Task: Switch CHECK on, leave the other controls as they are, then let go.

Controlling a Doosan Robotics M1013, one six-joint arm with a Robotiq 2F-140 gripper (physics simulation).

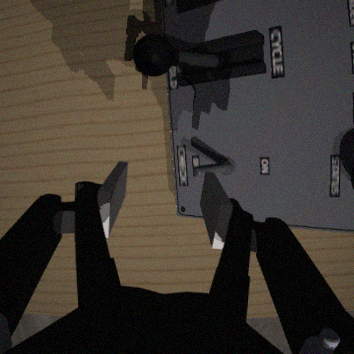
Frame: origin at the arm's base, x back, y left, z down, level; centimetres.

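Seen in the pictures: gripper, fingertip midpoint: (164, 183).
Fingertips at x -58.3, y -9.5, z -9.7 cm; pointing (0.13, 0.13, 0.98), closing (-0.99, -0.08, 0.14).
Pixels of each thing's top centre, then the offset from my fingertips to it. "*": a spot on its surface instead. Level surfaces: height alone.
- CHECK switch, surface spot: (226, 164) * dx -5.9, dy +0.9, dz +8.7 cm
- CHECK label, top centre: (181, 165) dx -0.5, dy -0.1, dz +12.2 cm
- lever with a black ball knob, top centre: (149, 49) dx +2.2, dy +11.7, dz +2.7 cm
- CYCLE label, surface spot: (276, 52) * dx -10.2, dy +13.1, dz +7.1 cm
- dark round part, surface spot: (348, 152) * dx -17.4, dy +3.3, dz +4.2 cm
- STATUS label, top centre: (335, 176) dx -16.5, dy +0.8, dz +4.5 cm
- wooden table, surface height: dz +19.2 cm
The CHECK switch (226, 164) is a small toggle on the grey panel (300, 115), near its lower left corner. Its thin lever leans left, toward the CHECK label (182, 165) and a small, partly covered label, and away from the ON label (264, 165). A dark, thin diagonal shape beside it may be its shadow. My gripper (164, 183) is open with nothing between its fingers. The left fingertip is over the wood, left of the panel; the right fingertip shows just below the toggle. Whether it touches the toggle is hard to tell.
A lever with a black ball knob (155, 55) sticks out past the panel's left edge, in a slotted dark guide beside the CYCLE label (276, 52). A dark round part (348, 152) is at the right edge by the STATUS label (335, 175). The wooden table (115, 135) lies around the panel.
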